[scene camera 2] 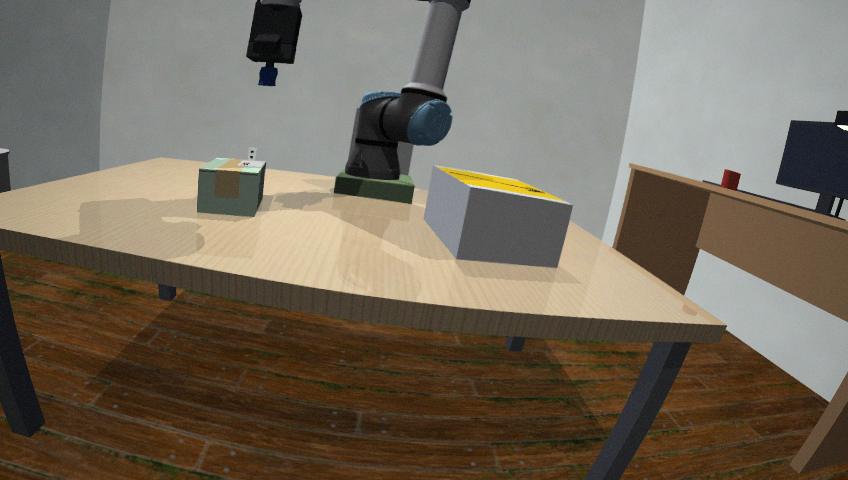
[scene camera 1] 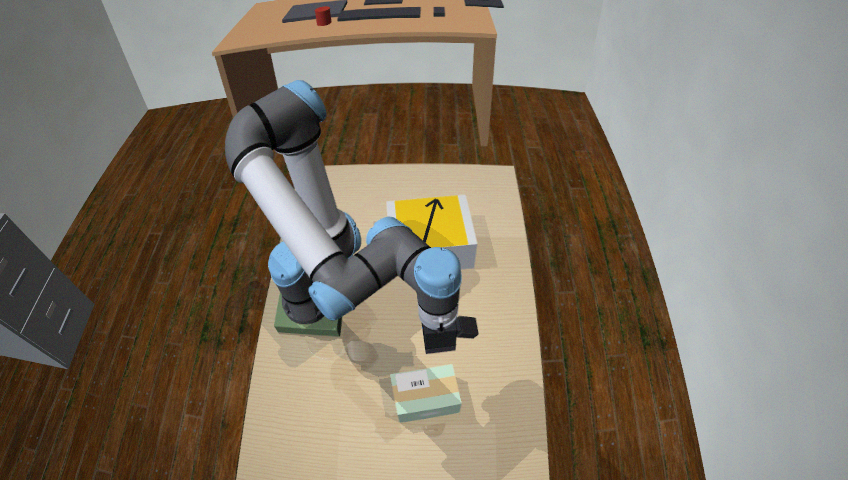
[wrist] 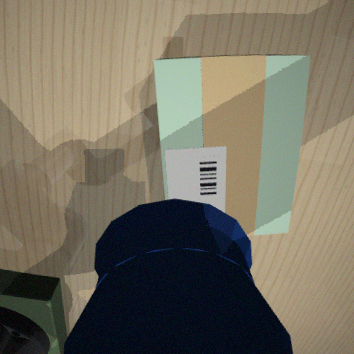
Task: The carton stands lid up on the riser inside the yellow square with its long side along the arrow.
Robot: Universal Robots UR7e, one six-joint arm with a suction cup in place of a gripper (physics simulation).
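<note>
The carton is mint green with a tan tape band and a white barcode label on its upward face. It stands on the table, its long side running left to right in scene camera 1, crosswise to the arrow. My gripper is a blue suction cup, off and holding nothing, high above the carton; the cup is hidden in scene camera 1. The grey-white riser bears the yellow square with a black arrow. The arm covers the riser's near left part in scene camera 1.
The arm stands on a green base block at the table's left side in scene camera 1. The riser stands farther back on the wooden table. A desk with a red cup stands beyond.
</note>
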